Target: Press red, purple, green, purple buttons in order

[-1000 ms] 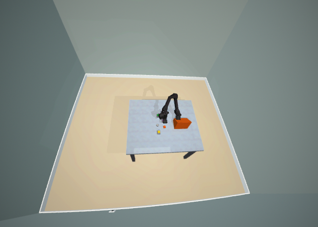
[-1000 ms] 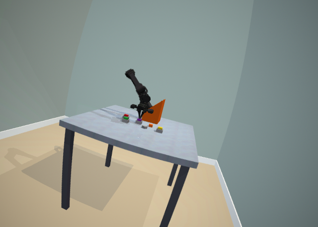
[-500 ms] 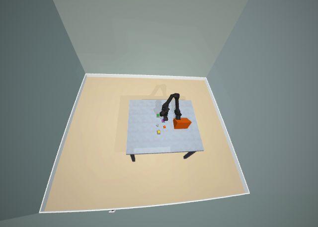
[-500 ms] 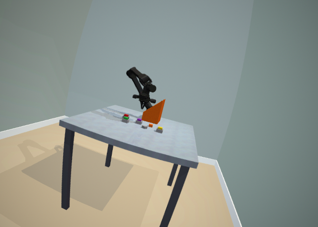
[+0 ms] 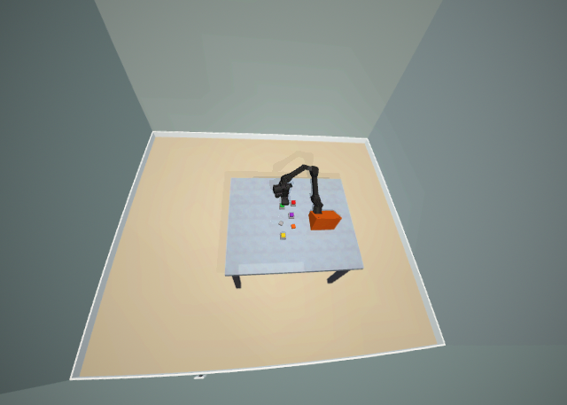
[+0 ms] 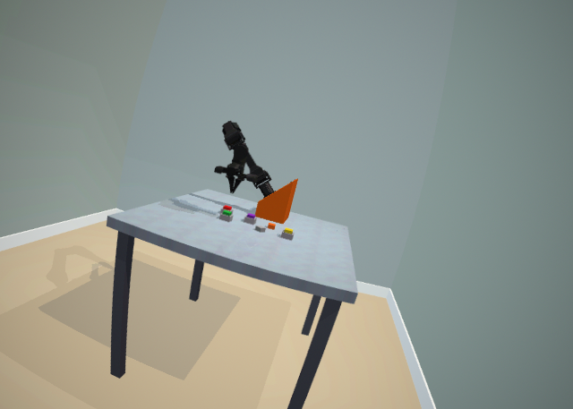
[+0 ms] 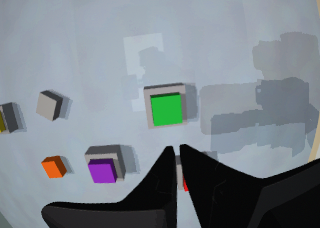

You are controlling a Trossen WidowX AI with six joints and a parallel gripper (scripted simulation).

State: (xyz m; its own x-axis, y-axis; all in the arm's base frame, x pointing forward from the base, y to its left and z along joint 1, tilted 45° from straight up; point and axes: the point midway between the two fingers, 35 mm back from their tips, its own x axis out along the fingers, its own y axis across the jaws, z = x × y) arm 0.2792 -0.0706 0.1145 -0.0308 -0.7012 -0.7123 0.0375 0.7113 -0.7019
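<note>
My gripper tip is 9 cm above the green button. Also, from my gripper tip: grey block (2 cm ahead, 16 cm to the left, 11 cm below); purple button (7 cm behind, 10 cm to the left, 9 cm below); red button (10 cm behind, 3 cm to the right, 9 cm below).
</note>
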